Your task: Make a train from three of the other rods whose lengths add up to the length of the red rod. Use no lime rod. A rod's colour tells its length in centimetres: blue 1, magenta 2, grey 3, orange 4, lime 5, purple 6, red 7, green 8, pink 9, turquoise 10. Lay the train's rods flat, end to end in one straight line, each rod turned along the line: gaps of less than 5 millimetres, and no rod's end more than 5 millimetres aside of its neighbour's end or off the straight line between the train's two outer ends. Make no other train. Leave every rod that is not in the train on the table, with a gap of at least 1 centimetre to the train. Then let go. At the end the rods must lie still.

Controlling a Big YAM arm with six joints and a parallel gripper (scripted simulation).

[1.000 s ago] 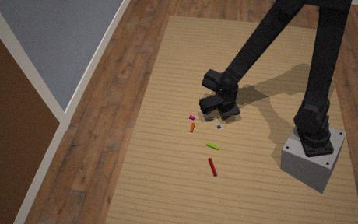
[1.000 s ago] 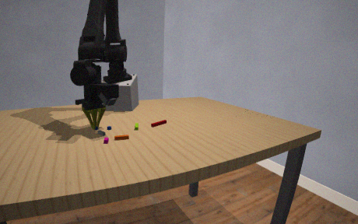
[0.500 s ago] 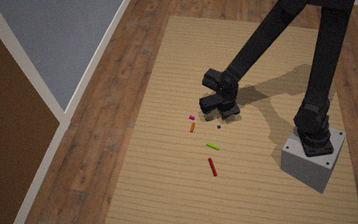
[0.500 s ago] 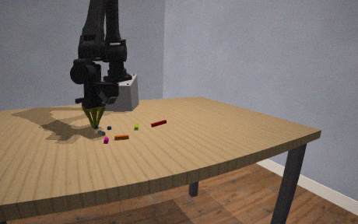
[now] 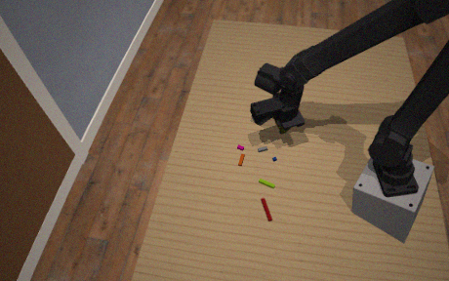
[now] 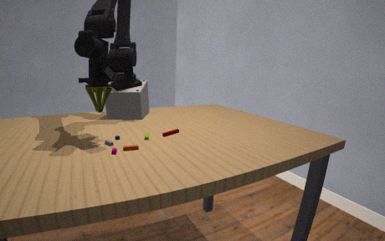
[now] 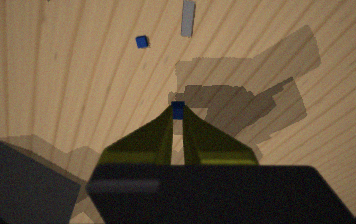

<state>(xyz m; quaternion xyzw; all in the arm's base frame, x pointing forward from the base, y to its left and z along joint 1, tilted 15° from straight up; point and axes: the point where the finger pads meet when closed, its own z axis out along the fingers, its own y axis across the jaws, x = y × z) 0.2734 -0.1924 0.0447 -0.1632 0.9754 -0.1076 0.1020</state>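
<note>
Now: the red rod 6 cm ahead of my hand, 22 cm to the left of it and 9 cm below it. Also, from my hand: orange rod (13 cm ahead, 4 cm to the left, 9 cm below); then magenta rod (13 cm ahead, 9 cm below); then grey rod (6 cm ahead, 1 cm to the left, 9 cm below).
</note>
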